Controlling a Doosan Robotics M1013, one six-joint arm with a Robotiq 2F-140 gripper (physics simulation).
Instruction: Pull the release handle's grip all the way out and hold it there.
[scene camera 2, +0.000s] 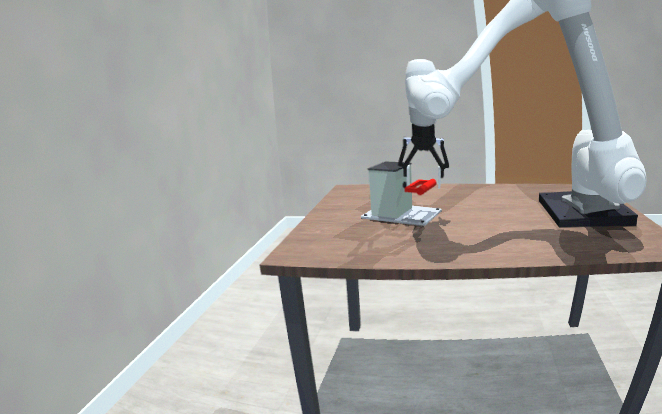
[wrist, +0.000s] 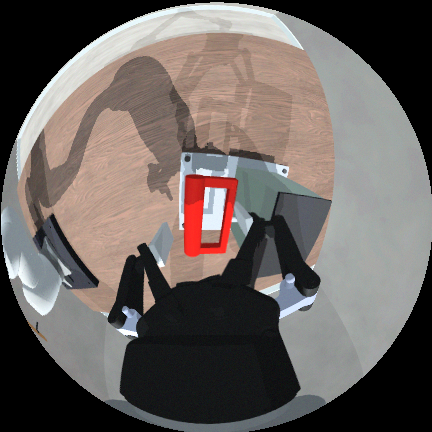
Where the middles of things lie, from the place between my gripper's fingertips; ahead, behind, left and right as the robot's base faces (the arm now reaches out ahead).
My hand is 70 mm short of the light metal base plate (scene camera 2: 416, 215), 40 mm to the left of it and 100 mm above it.
